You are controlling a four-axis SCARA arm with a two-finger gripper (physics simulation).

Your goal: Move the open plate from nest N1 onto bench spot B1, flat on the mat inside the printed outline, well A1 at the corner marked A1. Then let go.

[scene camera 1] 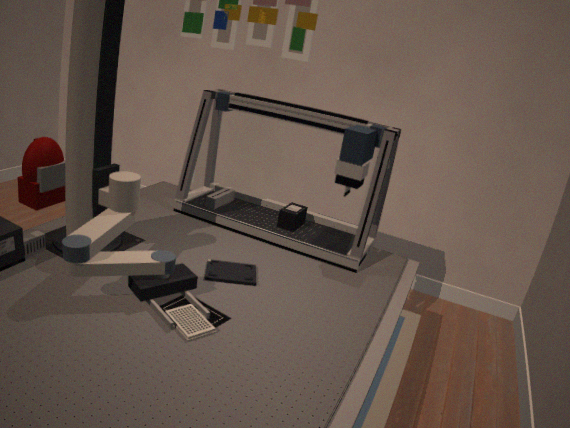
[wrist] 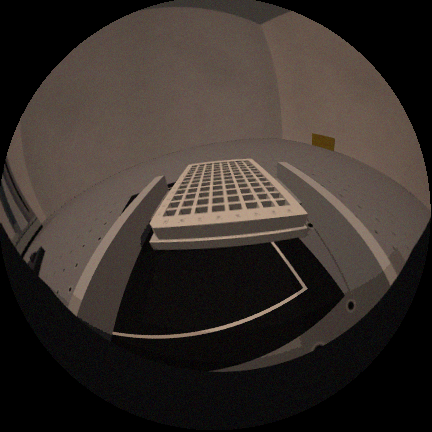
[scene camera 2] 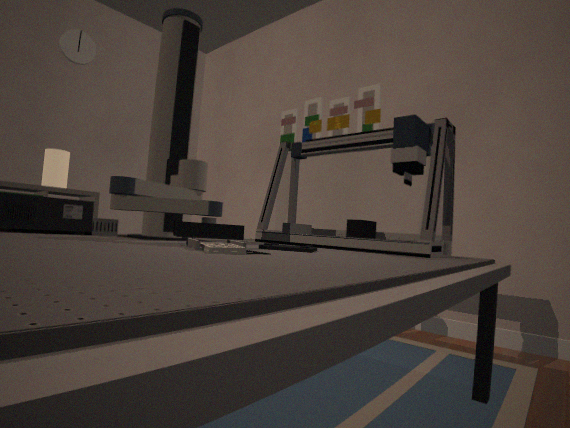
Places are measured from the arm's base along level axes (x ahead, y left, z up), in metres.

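Pixels of known places: gripper, fingertip midpoint: (scene camera 1: 190, 320) (wrist: 221, 176) (scene camera 2: 221, 245).
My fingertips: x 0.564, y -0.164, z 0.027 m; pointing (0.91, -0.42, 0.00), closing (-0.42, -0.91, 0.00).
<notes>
Behind a point stands the place of what it marks.
The open plate (scene camera 1: 190, 321) @(x 0.564, y -0.165, z 0.026 m) (scene camera 2: 225, 248) @(x 0.614, y -0.194, z 0.025 m) (wrist: 227, 195) @(x 0.526, y -0.148, z 0.029 m), pale with a grid of square wells, is between the fingers. It hides part of the black mat (scene camera 1: 220, 316) @(x 0.607, y -0.079, z 0.015 m) (wrist: 210, 290) @(x 0.486, y -0.117, z 0.015 m) with a thin pale printed outline, and it reaches out past the mat's end in scene camera 1. Its near edge looks raised over the mat in the wrist view, so it seems slightly tilted. My gripper (scene camera 1: 190, 320) @(x 0.564, y -0.164, z 0.027 m) (wrist: 221, 176) @(x 0.564, y -0.164, z 0.027 m) is shut on the plate's two long sides; its contact pads are mostly hidden beside and below the plate's edges. The corner mark A1 cannot be read.
A low dark nest with raised corners (scene camera 1: 231, 272) @(x 0.513, y 0.143, z 0.025 m) (scene camera 2: 287, 247) @(x 0.541, y 0.103, z 0.023 m) lies beside the gripper's black body (scene camera 1: 162, 281) @(x 0.437, y -0.123, z 0.079 m) (scene camera 2: 210, 230) @(x 0.455, y -0.117, z 0.060 m). A gantry frame (scene camera 1: 300, 114) @(x 0.473, y 0.622, z 0.490 m) with a small black block (scene camera 1: 292, 218) @(x 0.552, y 0.515, z 0.114 m) stands behind. The arm column (scene camera 1: 82, 125) @(x 0.040, y -0.064, z 0.434 m) rises at the left.
</notes>
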